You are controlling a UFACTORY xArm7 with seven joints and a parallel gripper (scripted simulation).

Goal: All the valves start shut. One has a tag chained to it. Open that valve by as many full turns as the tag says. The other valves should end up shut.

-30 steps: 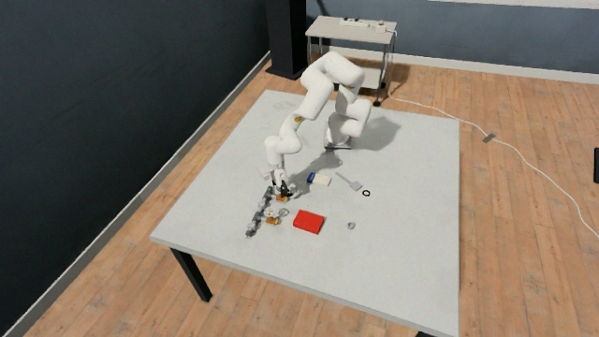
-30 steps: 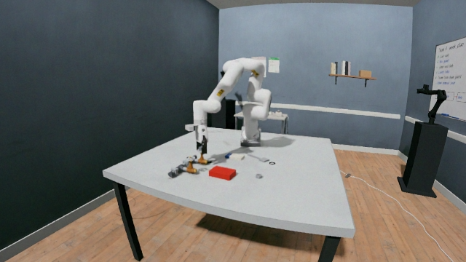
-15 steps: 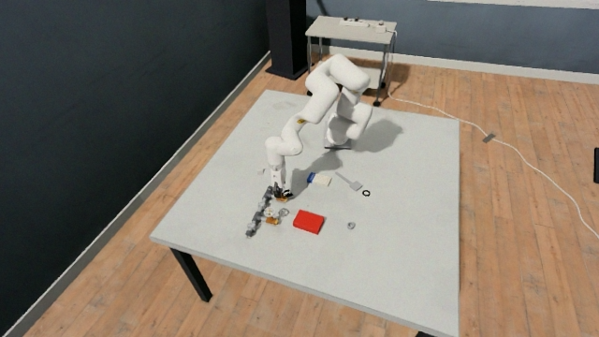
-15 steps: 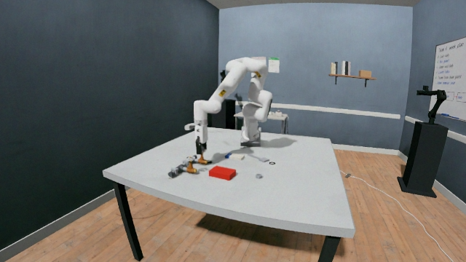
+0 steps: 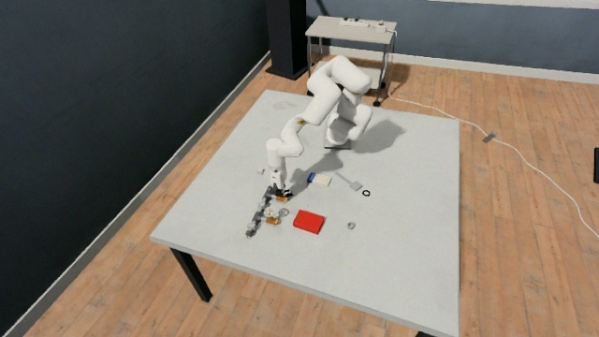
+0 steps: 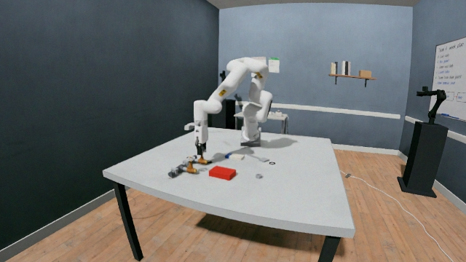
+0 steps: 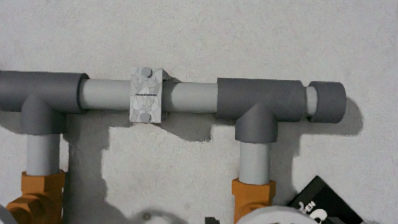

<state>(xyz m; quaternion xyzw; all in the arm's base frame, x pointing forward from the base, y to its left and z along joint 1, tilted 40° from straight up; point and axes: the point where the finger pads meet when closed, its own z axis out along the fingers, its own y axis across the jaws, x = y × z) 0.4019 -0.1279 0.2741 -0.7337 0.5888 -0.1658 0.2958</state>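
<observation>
The black tag lies 4 cm behind my hand, 1 cm to the right of it and 9 cm below it. Round my hand: red block 4 cm ahead, 18 cm to the left, 7 cm below; then grey nut 4 cm behind, 35 cm to the left, 8 cm below; then blue box 21 cm behind, 9 cm to the left, 8 cm below.
</observation>
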